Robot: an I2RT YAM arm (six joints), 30 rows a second.
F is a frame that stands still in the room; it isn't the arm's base.
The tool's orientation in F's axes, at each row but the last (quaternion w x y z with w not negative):
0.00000, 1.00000, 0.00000, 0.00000
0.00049, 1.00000, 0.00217, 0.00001
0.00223, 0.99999, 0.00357, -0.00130
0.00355, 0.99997, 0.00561, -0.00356
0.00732, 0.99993, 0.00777, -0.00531
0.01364, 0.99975, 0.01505, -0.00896
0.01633, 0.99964, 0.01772, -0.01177
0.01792, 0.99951, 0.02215, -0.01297
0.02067, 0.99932, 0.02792, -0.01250
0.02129, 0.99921, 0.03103, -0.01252
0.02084, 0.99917, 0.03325, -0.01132
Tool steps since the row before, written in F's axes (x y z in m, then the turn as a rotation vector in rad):
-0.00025, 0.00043, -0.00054, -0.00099, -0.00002, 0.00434
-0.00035, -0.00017, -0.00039, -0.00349, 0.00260, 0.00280
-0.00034, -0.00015, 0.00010, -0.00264, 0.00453, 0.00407
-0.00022, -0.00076, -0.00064, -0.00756, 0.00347, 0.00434
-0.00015, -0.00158, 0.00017, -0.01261, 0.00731, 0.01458
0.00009, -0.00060, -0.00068, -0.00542, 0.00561, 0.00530
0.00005, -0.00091, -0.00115, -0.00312, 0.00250, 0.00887
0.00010, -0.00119, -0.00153, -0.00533, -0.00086, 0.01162
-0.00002, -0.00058, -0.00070, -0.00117, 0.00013, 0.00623
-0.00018, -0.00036, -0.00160, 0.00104, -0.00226, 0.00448
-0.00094, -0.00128, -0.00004, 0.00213, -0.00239, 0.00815
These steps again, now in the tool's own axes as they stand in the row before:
-0.00025, -0.00043, 0.00054, -0.00099, 0.00002, -0.00434
-0.00035, 0.00017, 0.00039, -0.00348, -0.00261, -0.00280
-0.00034, 0.00015, -0.00010, -0.00262, -0.00453, -0.00408
-0.00022, 0.00075, 0.00065, -0.00755, -0.00352, -0.00431
-0.00018, 0.00158, -0.00015, -0.01265, -0.00729, -0.01455
0.00008, 0.00058, 0.00069, -0.00535, -0.00563, -0.00536
0.00005, 0.00087, 0.00118, -0.00324, -0.00232, -0.00887
0.00009, 0.00114, 0.00157, -0.00567, 0.00103, -0.01144
-0.00003, 0.00055, 0.00072, -0.00132, 0.00006, -0.00620
-0.00016, 0.00028, 0.00162, 0.00078, 0.00251, -0.00440
-0.00102, 0.00121, 0.00011, 0.00177, 0.00286, -0.00808

